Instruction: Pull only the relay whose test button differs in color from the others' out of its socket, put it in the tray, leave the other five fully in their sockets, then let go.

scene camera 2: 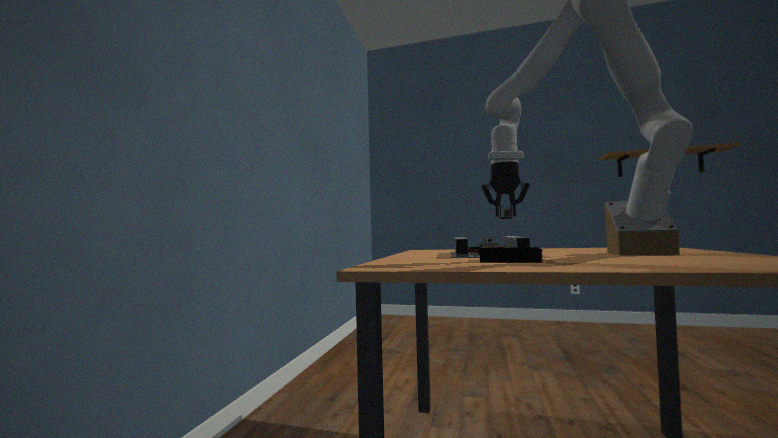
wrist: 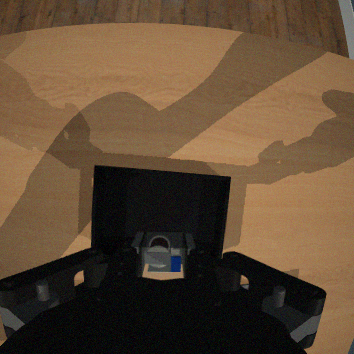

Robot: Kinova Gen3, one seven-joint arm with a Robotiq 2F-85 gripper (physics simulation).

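My gripper is shut on a clear-cased relay with a blue test button. It holds the relay upright in the air, above the black tray. In the wrist view the relay and fingers overlap the tray's near part and hide its near edge. In the scene view a gap shows between the relay and the tray. The other five relays and their sockets do not show clearly: in the scene view they are small, dark and partly behind the tray.
Small parts of the socket assembly stand behind and left of the tray, with a dark upright block at the left end. The wooden table bears the arm's base block at the right. A wall shelf hangs behind.
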